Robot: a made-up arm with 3 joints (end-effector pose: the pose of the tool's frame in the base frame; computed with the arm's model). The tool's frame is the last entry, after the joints.
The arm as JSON. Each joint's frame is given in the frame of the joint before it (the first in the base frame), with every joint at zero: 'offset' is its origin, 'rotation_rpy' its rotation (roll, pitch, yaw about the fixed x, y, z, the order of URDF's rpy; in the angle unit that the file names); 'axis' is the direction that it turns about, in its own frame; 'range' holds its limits. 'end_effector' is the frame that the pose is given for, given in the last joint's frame.
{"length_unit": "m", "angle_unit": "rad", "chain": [
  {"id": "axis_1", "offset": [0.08, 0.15, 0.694], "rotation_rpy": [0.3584, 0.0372, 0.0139], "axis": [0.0, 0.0, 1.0], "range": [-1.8, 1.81]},
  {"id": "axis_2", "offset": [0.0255, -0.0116, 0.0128], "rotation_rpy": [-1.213, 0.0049, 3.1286], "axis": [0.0, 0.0, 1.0], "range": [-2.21, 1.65]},
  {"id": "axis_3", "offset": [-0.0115, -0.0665, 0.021], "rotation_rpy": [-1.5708, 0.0, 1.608], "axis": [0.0, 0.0, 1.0], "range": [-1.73, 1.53]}
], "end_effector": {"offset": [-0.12, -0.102, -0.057], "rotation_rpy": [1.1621, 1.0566, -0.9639]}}
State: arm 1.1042 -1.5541 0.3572
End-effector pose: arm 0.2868 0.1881 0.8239 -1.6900 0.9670 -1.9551
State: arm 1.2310 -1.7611 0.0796
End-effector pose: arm 0.2762 0.2669 0.8090 -1.8510 0.4048 -1.8892
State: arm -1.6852 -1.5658 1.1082
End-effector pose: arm -0.0793 0.0783 0.7970 -0.5704 -1.1055 -0.1230
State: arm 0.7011 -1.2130 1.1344
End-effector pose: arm 0.2077 0.0155 0.7658 1.0176 -2.3299 1.6649
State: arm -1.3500 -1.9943 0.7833
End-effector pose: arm -0.0635 -0.0207 0.7270 0.1590 -1.2949 -0.1049
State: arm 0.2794 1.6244 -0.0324
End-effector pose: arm -0.0354 -0.0198 0.6325 1.4992 0.4442 -1.0952
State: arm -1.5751 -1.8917 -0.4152
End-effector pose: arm -0.0033 -0.0868 0.6290 1.0068 -1.7642 0.3131
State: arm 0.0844 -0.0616 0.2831
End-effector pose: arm 0.0809 -0.0183 0.8554 0.0681 1.5944 -2.0518
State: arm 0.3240 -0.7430 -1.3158
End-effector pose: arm 0.1637 0.2341 0.8866 -1.0454 -0.3478 -2.0966
